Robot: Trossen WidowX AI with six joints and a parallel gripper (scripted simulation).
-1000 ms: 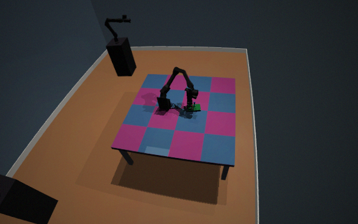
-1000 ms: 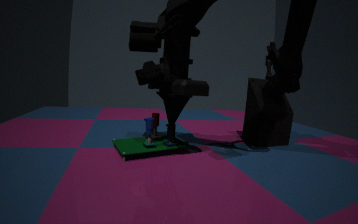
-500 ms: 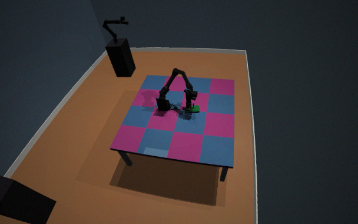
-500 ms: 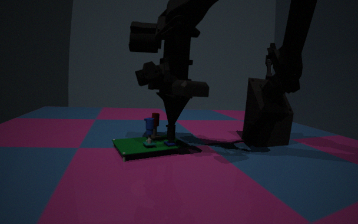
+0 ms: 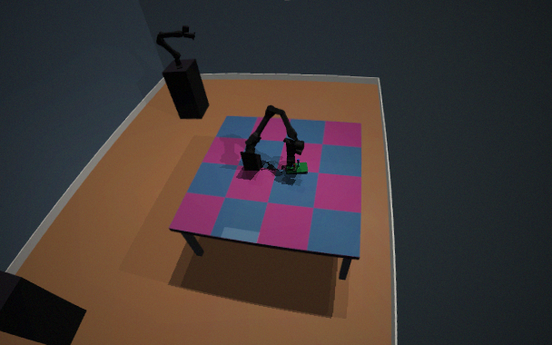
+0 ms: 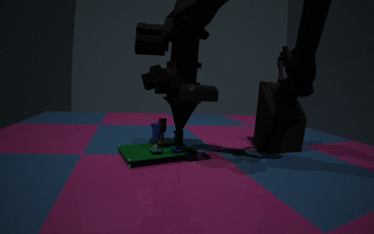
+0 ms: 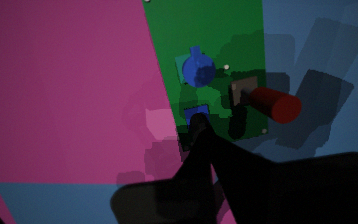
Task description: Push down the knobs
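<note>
The blue knob is 5 cm ahead of my gripper tip and 1 cm to the left of it. Round my gripper tip: black knob (2 cm below).
</note>
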